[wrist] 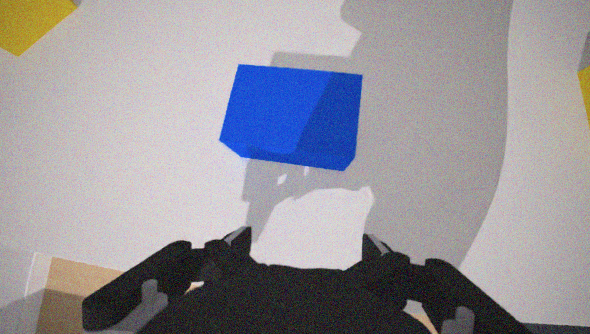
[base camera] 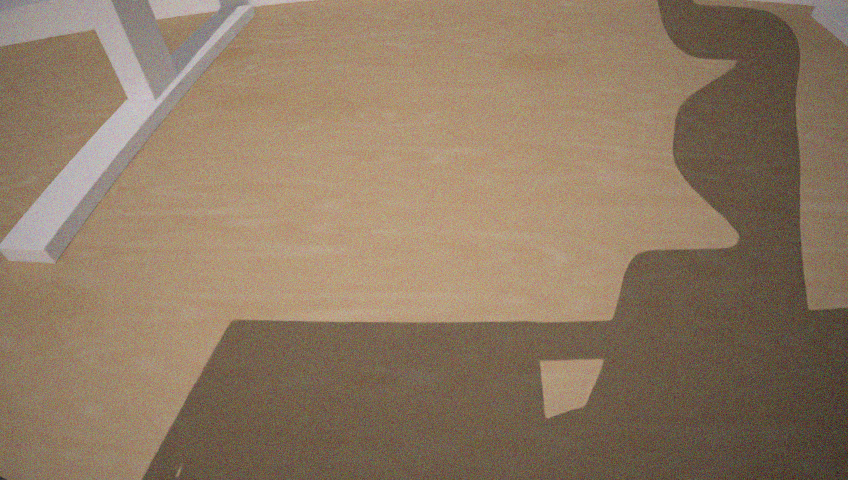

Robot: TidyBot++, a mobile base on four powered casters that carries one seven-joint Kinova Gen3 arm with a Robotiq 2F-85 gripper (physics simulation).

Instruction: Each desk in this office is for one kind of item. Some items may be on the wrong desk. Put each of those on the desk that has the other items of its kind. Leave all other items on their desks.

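Frame: origin at the arm's base, x ahead, y left, z up, level; metres.
Seen in the pictures: gripper, fingertip midpoint: (wrist: 305,242).
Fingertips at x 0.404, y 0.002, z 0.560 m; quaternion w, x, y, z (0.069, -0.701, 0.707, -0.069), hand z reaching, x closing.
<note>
A point is followed by its place in that frame.
In the wrist view a blue block (wrist: 285,110) @[x 0.494, y 0.018, z 0.599 m] sits on a white desk top (wrist: 150,165) @[x 0.461, y 0.150, z 0.554 m], a little beyond the fingertips and near the middle across the view. A yellow item (wrist: 32,22) @[x 0.634, y 0.348, z 0.570 m] is cut off at the top left corner. Another yellow item (wrist: 585,92) @[x 0.543, y -0.253, z 0.556 m] is cut off at the right edge. My gripper (wrist: 305,242) @[x 0.404, y 0.002, z 0.560 m] is open, with its fingers wide apart and no item between them. The blue block is apart from both fingers. The gripper does not show in the base camera view.
In the base camera view a white desk leg with a long foot (base camera: 89,172) @[x 0.548, y 0.479, z -0.371 m] stands on the wooden floor (base camera: 416,178) @[x 0.535, y 0.048, z -0.397 m] at the left. A pale edge (base camera: 833,14) @[x 1.007, y -0.747, z -0.371 m] shows at the top right. The arm's shadow falls over the floor and across the desk top. Wooden floor shows at the wrist view's lower left.
</note>
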